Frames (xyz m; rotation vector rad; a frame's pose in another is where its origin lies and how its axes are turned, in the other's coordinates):
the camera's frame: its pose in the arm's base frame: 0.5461 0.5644 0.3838 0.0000 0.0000 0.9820
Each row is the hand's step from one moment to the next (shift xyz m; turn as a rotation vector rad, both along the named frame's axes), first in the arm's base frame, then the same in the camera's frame.
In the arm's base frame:
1: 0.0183 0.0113 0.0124 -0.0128 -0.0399 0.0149
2: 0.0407 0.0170 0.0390 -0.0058 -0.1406 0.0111
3: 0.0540 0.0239 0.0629 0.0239 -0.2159 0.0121
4: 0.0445 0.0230 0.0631 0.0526 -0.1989 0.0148
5: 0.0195 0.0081 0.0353 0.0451 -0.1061 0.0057
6: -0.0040 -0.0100 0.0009 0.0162 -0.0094 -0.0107
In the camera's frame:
1: 0.0196 -0.0089 0.0124 -0.0403 -0.0115 0.0149
2: 0.0367 -0.0244 0.0390 -0.1201 -0.0733 0.0111
3: 0.0499 -0.0316 0.0629 -0.1663 -0.1398 0.0121
4: 0.0438 -0.0242 0.0631 -0.1362 -0.1542 0.0148
5: 0.0176 -0.0117 0.0353 -0.0632 -0.0964 0.0057
6: -0.0105 -0.0022 0.0009 0.0012 -0.0187 -0.0107

